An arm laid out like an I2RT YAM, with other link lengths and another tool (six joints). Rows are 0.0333 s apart.
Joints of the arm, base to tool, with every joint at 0 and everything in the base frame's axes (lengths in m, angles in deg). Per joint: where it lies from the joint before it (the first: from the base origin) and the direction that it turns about. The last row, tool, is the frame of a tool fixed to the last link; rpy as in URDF.
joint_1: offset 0 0 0.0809 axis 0 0 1
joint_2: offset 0.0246 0.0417 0.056 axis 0 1 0
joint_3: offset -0.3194 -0.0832 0 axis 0 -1 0
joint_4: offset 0.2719 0.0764 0.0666 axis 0 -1 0
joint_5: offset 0.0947 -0.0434 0.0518 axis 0 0 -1
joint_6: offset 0.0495 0 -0.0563 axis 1 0 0
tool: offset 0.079 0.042 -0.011 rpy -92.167 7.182 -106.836
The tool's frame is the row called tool.
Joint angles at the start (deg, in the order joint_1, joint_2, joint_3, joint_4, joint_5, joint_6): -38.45 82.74 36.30 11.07 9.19 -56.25
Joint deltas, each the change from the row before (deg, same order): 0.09 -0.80 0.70 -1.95 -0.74 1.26; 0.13 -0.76 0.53 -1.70 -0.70 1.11; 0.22 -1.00 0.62 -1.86 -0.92 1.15; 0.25 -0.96 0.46 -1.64 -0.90 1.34; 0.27 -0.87 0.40 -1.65 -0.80 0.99; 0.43 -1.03 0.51 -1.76 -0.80 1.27; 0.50 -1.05 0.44 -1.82 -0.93 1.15; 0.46 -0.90 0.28 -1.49 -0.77 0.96; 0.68 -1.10 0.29 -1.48 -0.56 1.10; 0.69 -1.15 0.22 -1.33 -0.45 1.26; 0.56 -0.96 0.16 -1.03 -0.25 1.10; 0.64 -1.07 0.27 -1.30 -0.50 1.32
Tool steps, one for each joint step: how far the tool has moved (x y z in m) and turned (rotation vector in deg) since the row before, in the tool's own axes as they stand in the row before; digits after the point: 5 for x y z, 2 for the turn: 0.00171 -0.00375 -0.00397 -0.03 -0.87 1.18; 0.00095 -0.00330 -0.00411 0.02 -0.84 1.03; 0.00147 -0.00486 -0.00529 0.32 -0.92 1.13; 0.00057 -0.00458 -0.00541 0.27 -0.93 1.30; -0.00021 -0.00353 -0.00538 0.19 -0.99 0.88; -0.00003 -0.00518 -0.00630 0.31 -0.98 1.13; -0.00112 -0.00490 -0.00695 0.37 -1.20 0.97; -0.00160 -0.00373 -0.00611 0.29 -1.06 0.78; -0.00160 -0.00494 -0.00701 0.41 -0.90 0.83; -0.00155 -0.00492 -0.00704 0.38 -0.75 0.99; -0.00112 -0.00387 -0.00570 0.25 -0.50 0.87; -0.00164 -0.00472 -0.00683 0.33 -0.79 1.07
